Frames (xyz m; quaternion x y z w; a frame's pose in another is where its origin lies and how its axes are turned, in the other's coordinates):
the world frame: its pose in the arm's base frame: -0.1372 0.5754 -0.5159 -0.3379 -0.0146 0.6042 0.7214
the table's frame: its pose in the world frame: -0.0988 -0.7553 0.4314 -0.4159 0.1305 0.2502 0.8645
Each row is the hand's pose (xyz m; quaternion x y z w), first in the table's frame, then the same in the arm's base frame.
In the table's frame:
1: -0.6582 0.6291 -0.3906 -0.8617 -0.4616 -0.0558 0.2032
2: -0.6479 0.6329 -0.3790 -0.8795 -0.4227 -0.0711 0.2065
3: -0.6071 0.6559 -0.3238 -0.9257 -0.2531 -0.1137 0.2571
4: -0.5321 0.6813 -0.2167 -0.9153 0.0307 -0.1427 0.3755
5: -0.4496 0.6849 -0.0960 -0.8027 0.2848 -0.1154 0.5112
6: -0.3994 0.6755 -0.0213 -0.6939 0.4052 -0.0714 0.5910
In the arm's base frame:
1: 0.3786 -0.3151 0.3962 0.1188 0.7715 -0.3520 0.5165
2: 0.3679 -0.3083 0.3864 0.1510 0.7808 -0.3213 0.5141
3: 0.3142 -0.2847 0.3440 0.3076 0.7873 -0.2217 0.4861
4: 0.2156 -0.2264 0.2760 0.5668 0.7154 -0.0987 0.3964
5: 0.1123 -0.1427 0.2151 0.7889 0.5503 -0.0346 0.2713
6: 0.0519 -0.0826 0.1846 0.8888 0.4162 -0.0294 0.1897

